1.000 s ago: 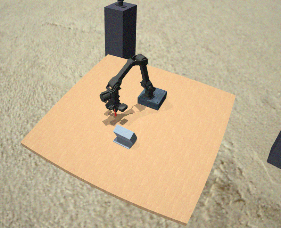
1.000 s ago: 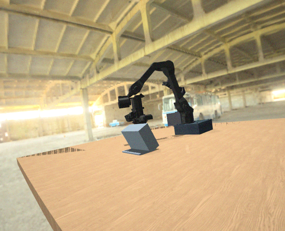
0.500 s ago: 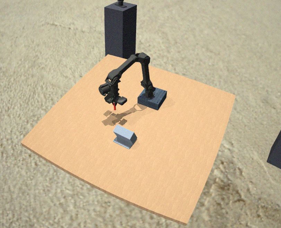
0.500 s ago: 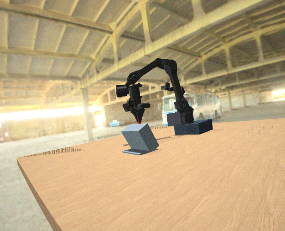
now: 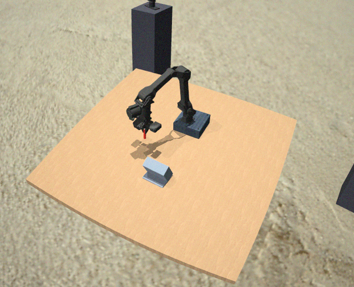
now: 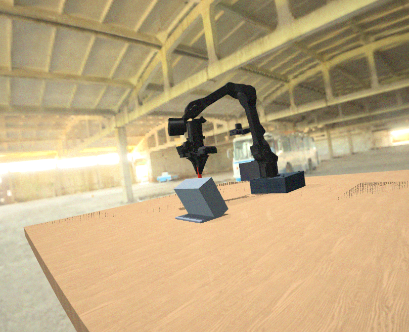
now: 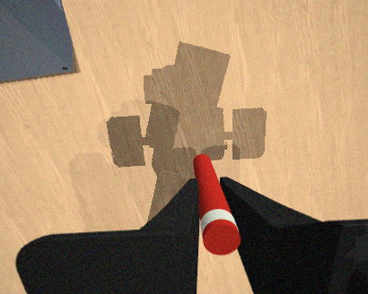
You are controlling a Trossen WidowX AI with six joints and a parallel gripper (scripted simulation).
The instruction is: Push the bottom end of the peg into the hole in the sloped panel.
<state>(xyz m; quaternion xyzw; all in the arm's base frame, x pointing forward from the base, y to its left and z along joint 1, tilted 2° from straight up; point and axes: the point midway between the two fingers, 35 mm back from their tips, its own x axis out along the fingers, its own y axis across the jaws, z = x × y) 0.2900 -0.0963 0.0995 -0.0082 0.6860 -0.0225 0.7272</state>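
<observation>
The sloped panel lies 13 cm ahead of my gripper tip, 18 cm to the left of it and 6 cm below it. From my gripper tip the other things lie so: red peg 2 cm above.
</observation>
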